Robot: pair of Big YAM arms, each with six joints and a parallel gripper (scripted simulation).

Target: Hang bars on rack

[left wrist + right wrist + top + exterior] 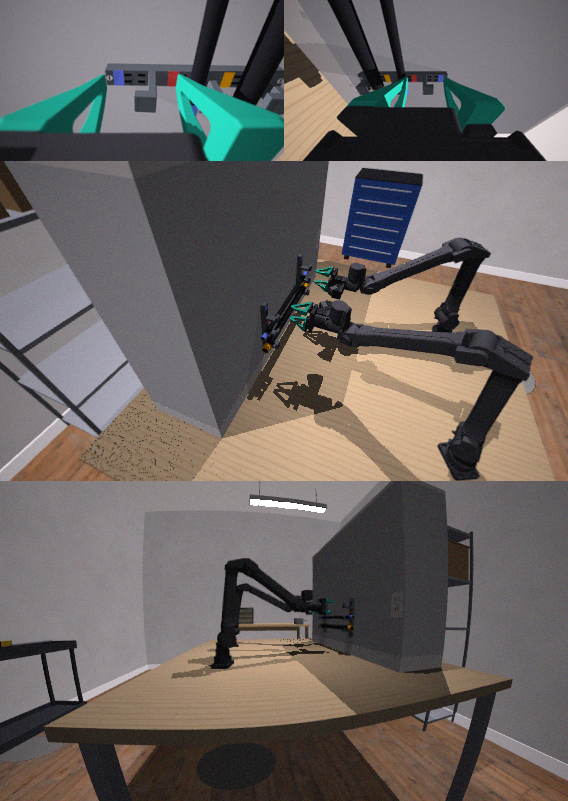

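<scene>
The blue-ended bar is 7 cm ahead of my left hand, 15 cm to the right of it and 7 cm below it. Also, from my left hand: orange-ended bar (7 cm ahead, 15 cm to the right, 14 cm below); grey wall block (25 cm ahead, 18 cm to the right, 13 cm above).
Now: the blue-ended bar 150 mm to the left of my right hand, 90 mm ahead of it and 60 mm below it. Round my right hand: orange-ended bar: 150 mm to the left, 130 mm below, 90 mm ahead; grey wall block: 270 mm ahead, 140 mm above, 120 mm to the left.
</scene>
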